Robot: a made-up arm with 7 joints.
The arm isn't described. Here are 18 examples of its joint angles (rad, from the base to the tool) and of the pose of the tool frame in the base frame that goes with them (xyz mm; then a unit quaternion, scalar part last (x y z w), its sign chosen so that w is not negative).
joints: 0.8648 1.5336 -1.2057 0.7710 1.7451 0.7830 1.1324
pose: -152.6 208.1 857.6 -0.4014 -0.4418 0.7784 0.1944
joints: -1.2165 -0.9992 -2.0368 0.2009 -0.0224 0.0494 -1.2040
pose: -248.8 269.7 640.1 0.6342 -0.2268 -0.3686 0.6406
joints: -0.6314 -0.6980 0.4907 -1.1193 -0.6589 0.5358 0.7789
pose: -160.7 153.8 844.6 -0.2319 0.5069 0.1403 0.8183
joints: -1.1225 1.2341 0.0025 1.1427 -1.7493 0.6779 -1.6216
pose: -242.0 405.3 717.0 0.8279 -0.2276 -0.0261 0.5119
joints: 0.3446 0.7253 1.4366 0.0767 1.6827 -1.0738 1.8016
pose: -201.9 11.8 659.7 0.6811 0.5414 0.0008 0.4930
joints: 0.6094 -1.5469 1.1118 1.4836 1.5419 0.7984 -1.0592
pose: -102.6 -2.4 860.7 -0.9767 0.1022 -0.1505 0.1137
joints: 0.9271 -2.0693 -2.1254 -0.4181 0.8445 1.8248 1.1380
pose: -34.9 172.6 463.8 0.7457 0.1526 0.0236 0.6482
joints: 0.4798 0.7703 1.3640 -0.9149 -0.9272 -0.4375 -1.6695
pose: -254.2 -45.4 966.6 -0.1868 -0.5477 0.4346 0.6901
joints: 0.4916 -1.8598 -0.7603 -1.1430 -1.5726 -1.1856 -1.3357
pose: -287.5 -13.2 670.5 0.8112 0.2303 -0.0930 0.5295
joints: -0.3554 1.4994 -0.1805 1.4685 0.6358 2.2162 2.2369
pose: 35.0 384.7 684.3 0.8671 0.2212 -0.0678 0.4412
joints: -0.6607 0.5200 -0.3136 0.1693 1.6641 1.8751 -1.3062
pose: -206.9 437.0 757.4 0.2702 -0.4960 -0.4085 0.7171
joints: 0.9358 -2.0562 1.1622 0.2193 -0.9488 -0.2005 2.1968
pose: -25.8 -46.3 648.3 0.6131 0.4889 0.1842 0.5926
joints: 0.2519 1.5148 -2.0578 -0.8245 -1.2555 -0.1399 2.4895
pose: -96.5 233.9 859.4 -0.8605 0.0929 -0.4833 0.1315
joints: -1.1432 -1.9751 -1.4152 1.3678 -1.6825 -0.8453 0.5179
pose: -32.3 222.2 721.2 0.6867 -0.6971 0.2028 0.0368
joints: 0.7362 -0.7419 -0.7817 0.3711 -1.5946 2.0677 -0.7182
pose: -25.1 109.1 835.6 0.1577 -0.6959 0.6790 0.1726
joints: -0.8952 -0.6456 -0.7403 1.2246 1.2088 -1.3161 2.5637
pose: -395.8 399.5 923.3 -0.2837 -0.5003 -0.1480 0.8046
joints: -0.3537 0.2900 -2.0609 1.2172 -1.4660 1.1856 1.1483
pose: -46.7 349.4 832.7 -0.6084 -0.1216 0.5924 0.5140
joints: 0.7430 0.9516 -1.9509 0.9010 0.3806 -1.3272 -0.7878
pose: -84.0 266.2 691.5 -0.5441 0.4786 0.6829 0.0926
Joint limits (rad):
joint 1: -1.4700..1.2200
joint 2: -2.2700..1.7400
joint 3: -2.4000..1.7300
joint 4: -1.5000..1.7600
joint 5: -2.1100..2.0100
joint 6: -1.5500..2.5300
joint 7: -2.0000..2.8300
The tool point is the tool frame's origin. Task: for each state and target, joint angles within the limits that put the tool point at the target. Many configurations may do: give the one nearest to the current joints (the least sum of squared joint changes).
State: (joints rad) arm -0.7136 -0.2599 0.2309 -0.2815 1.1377 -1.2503 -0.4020
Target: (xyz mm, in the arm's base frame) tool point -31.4 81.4 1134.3
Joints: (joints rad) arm 0.0045 -0.2312 0.5708 0.3402 0.7220 -1.5500 -0.0125
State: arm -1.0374 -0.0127 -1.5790 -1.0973 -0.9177 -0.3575 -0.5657
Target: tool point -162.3 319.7 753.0
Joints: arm -0.9829 0.1205 -1.6199 -1.2854 -0.7595 0.1400 -0.6002
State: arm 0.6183 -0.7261 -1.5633 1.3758 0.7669 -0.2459 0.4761
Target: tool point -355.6 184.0 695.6
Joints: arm 0.4093 -0.7827 -2.3359 1.2046 0.5127 -0.9836 0.1623
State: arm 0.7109 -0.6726 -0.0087 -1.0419 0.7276 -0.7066 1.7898
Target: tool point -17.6 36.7 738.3
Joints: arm 0.3784 -0.6731 0.3502 -1.4378 0.9376 -0.8751 1.5756
